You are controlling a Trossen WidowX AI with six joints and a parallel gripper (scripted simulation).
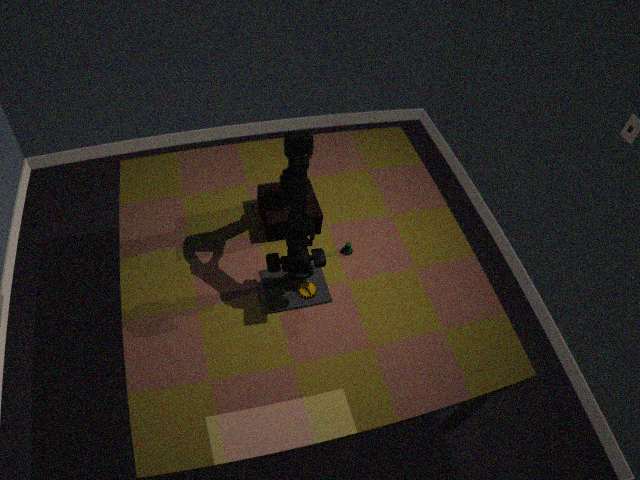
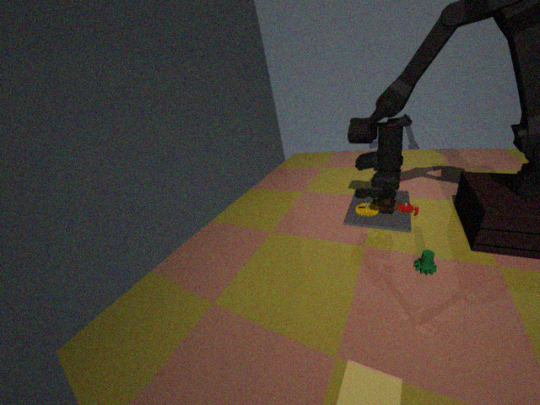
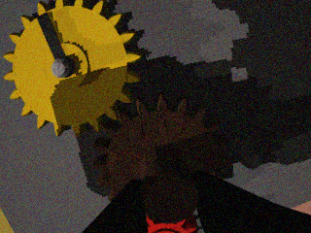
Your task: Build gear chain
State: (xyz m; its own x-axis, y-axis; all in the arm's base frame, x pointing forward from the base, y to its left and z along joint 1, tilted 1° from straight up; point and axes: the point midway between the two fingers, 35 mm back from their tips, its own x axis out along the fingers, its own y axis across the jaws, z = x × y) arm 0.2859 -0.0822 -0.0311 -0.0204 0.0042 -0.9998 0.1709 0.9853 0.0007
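Right now my gripper tip is 1 cm above the brown gear. The rest, counted from my gripper tip: grey board 2 cm ahead, 3 cm below; yellow gear 5 cm ahead, 3 cm to the left, 2 cm below; red gear 5 cm behind, 1 cm to the left, 2 cm below.
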